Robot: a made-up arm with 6 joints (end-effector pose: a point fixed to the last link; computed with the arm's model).
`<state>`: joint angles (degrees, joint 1 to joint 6).
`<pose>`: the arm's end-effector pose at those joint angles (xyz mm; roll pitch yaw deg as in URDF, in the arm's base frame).
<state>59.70 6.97 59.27 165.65 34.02 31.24</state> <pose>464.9 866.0 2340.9 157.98 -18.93 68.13</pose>
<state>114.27 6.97 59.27 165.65 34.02 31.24</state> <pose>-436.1 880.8 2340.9 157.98 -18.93 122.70</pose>
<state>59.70 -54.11 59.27 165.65 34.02 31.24</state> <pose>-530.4 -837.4 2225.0 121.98 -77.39 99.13</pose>
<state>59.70 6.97 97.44 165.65 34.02 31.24</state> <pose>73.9 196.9 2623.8 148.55 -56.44 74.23</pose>
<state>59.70 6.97 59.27 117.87 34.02 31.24</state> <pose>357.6 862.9 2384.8 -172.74 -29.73 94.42</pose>
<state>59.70 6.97 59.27 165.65 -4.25 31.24</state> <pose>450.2 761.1 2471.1 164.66 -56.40 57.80</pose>
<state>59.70 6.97 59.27 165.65 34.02 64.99</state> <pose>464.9 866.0 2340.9 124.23 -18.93 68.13</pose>
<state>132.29 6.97 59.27 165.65 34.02 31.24</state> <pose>-687.2 702.7 2340.9 157.98 -18.93 140.72</pose>
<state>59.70 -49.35 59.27 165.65 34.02 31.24</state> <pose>-461.0 -718.5 2309.4 132.64 -73.44 88.81</pose>
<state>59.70 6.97 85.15 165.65 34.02 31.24</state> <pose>209.1 428.3 2590.3 152.84 -44.45 70.90</pose>
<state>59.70 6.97 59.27 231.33 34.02 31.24</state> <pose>572.4 758.0 2371.0 116.60 -26.23 30.56</pose>
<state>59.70 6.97 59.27 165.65 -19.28 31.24</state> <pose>434.7 702.3 2499.1 175.72 -70.47 45.53</pose>
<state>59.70 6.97 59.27 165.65 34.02 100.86</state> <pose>464.9 866.0 2340.9 88.36 -18.93 68.13</pose>
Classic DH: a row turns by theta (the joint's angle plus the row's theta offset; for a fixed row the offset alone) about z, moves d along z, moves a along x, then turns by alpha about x. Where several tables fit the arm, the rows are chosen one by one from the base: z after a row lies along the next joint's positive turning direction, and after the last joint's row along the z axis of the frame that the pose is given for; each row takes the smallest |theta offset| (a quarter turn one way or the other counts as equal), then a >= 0, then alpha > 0; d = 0 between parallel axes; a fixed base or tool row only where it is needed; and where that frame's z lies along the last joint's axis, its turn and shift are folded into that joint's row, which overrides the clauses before.
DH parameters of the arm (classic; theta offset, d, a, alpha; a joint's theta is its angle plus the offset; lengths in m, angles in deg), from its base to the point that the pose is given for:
joint 1: 0 0.611 0.094 -90
joint 2: -90 0 0.757 180
joint 3: 0 0 0.107 -90
joint 4: 0 -1.049 0 90
joint 5: 0 0 0 -90
joint 6: 90 -0.256 0 90
tool (fixed): -90 0 0 0

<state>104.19 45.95 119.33 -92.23 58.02 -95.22</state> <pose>-6.0 908.7 2300.6 -104.02 -29.87 26.38</pose>
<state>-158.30 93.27 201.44 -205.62 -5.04 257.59</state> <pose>-303.0 -110.1 1767.1 122.76 -67.18 27.32</pose>
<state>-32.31 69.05 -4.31 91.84 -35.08 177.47</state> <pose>993.4 -802.2 -292.1 29.68 51.15 -98.62</pose>
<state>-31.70 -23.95 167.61 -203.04 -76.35 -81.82</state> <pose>-1100.1 565.0 751.4 169.13 67.43 -129.49</pose>
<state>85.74 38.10 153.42 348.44 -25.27 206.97</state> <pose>-20.8 15.1 2364.2 67.68 -85.07 -178.45</pose>
